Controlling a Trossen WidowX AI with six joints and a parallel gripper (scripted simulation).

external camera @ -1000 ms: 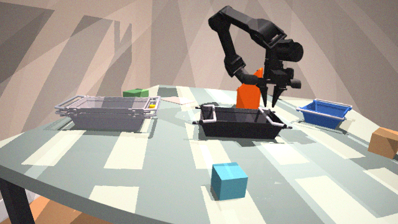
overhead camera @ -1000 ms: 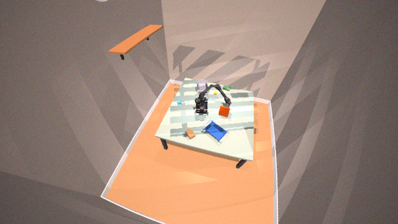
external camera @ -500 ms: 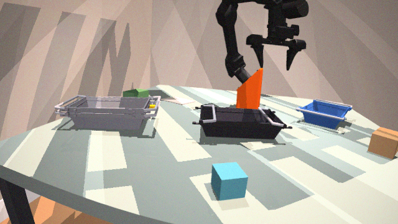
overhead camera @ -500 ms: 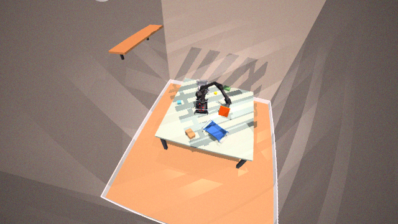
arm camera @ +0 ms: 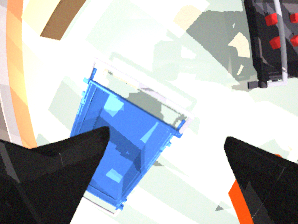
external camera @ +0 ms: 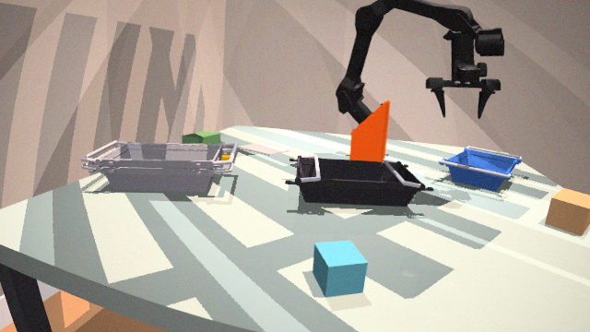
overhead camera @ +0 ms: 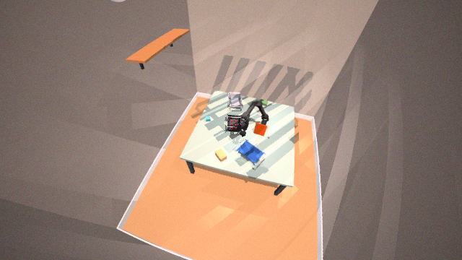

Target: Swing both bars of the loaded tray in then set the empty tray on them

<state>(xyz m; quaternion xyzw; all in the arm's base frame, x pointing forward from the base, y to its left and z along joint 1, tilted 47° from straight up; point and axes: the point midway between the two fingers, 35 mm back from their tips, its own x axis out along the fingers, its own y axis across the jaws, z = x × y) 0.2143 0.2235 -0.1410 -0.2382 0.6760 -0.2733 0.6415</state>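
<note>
The blue tray lies 13 cm behind my gripper tip, 12 cm to the left of it and 14 cm below it. From my gripper tip the other things lie so: orange block (19 cm ahead, 25 cm to the left, 15 cm below); green block (16 cm behind, 82 cm to the right, 16 cm below); cyan cube (52 cm ahead, 23 cm to the right, 16 cm below).
</note>
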